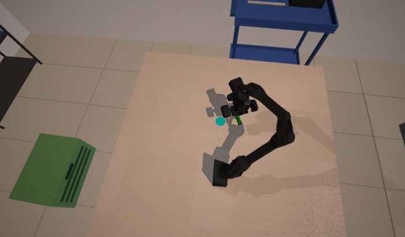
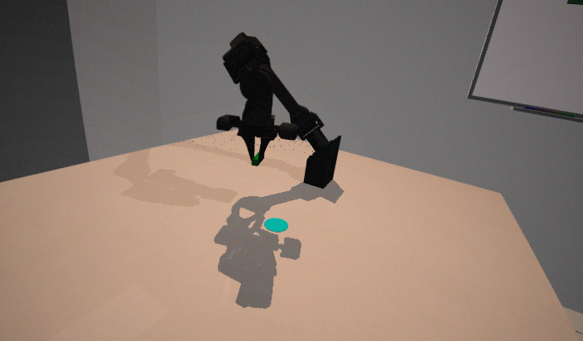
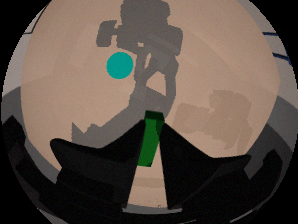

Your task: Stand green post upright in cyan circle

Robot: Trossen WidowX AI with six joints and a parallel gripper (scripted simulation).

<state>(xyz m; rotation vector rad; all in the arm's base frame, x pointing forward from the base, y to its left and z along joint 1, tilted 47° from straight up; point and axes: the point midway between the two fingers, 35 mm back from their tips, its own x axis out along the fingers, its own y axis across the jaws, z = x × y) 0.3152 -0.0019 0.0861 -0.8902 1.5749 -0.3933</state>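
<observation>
Right now my gripper tip is 2 cm past the green post and 1 cm to the left of it. From my gripper tip the other things lie so: cyan circle 14 cm below, 9 cm to the left, 2 cm ahead.
</observation>
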